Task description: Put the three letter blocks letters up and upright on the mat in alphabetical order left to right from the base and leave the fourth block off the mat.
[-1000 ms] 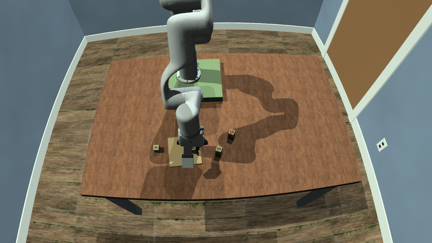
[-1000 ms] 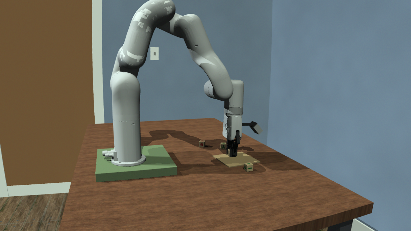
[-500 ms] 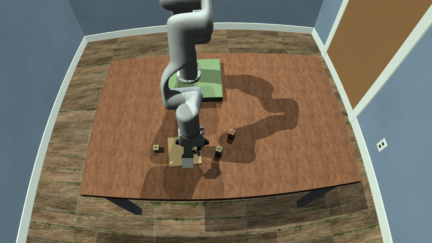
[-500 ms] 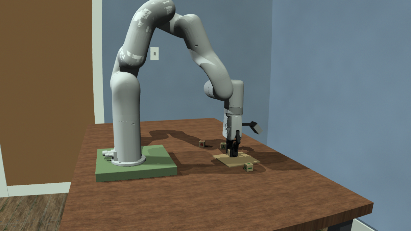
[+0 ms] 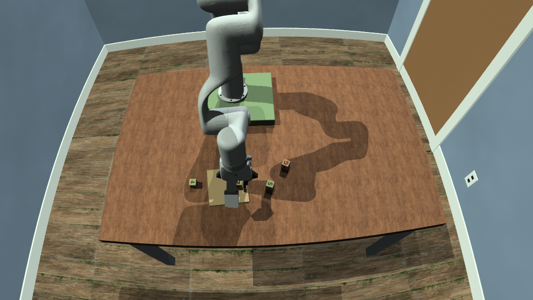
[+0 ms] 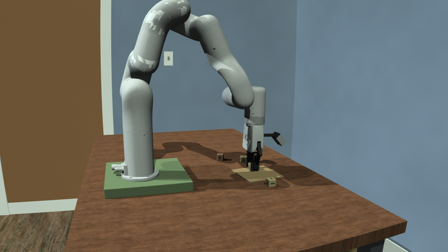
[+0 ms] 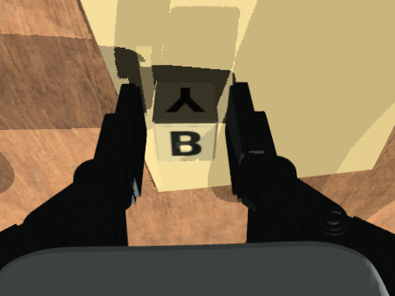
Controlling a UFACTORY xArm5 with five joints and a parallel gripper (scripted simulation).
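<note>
Right now the tan mat is 40 mm to the right of my hand and 30 mm below it. Also, from my hand: cream block: 10 mm ahead, 160 mm to the right, 20 mm below.
</note>
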